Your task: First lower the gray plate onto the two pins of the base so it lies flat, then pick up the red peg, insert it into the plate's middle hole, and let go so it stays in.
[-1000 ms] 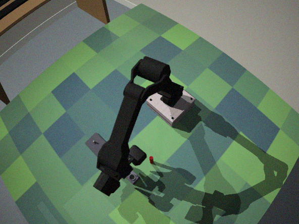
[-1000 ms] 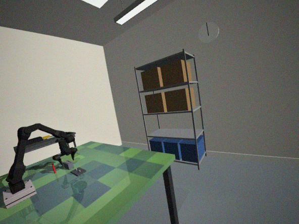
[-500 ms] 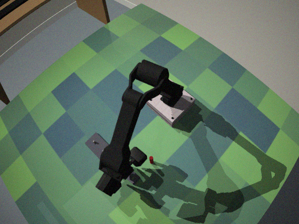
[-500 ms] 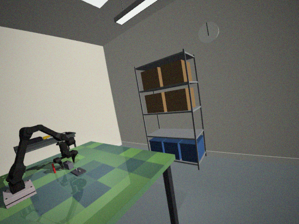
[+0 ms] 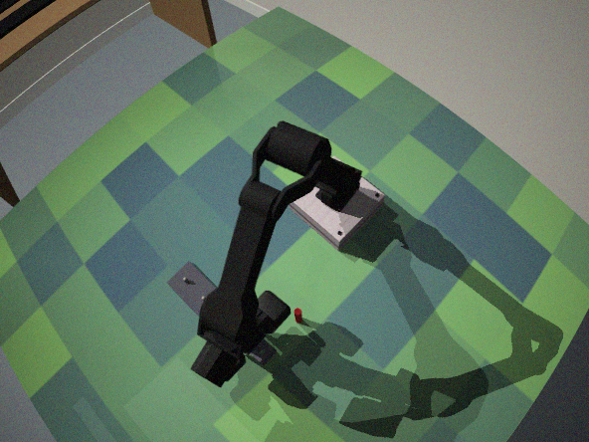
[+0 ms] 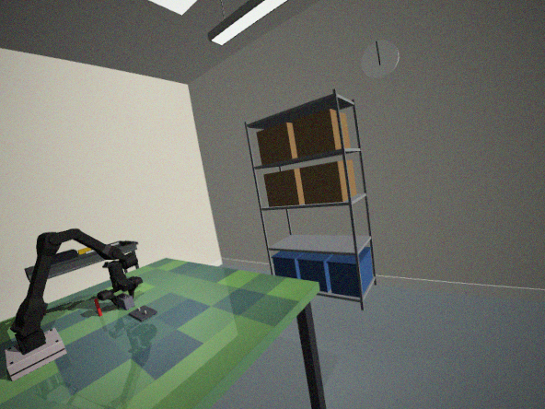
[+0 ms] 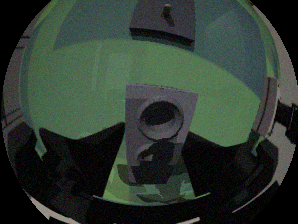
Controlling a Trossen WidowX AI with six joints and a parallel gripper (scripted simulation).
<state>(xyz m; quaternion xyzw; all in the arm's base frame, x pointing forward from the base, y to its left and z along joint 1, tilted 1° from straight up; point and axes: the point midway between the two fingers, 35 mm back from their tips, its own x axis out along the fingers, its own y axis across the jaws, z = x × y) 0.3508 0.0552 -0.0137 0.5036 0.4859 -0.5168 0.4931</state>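
Right now the base is 10 mm behind my gripper tip and 170 mm to the right of it. Round my gripper tip: gray plate: 30 mm above; then red peg: 100 mm behind, 40 mm to the left, 30 mm above.
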